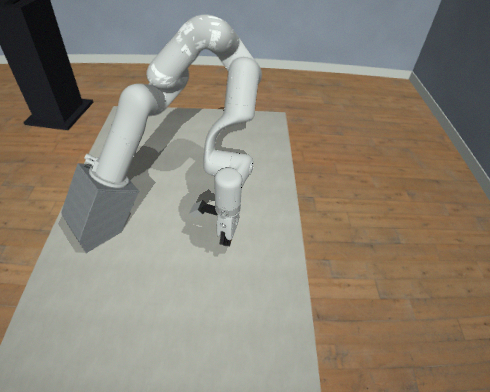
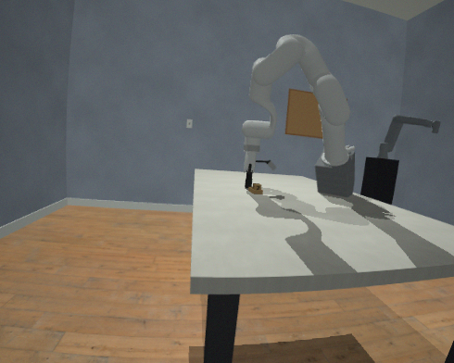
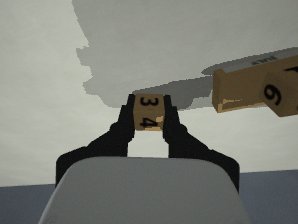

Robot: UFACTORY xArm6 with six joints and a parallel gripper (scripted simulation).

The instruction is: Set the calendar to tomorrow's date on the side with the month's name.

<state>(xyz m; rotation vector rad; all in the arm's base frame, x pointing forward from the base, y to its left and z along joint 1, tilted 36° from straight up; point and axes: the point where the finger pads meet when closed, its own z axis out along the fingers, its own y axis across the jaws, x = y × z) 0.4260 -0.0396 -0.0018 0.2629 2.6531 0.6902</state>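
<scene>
The wooden digit cube is 10 mm below my hand. Also, from my hand: wooden calendar tray (30 mm behind, 100 mm to the left, 10 mm below).
</scene>
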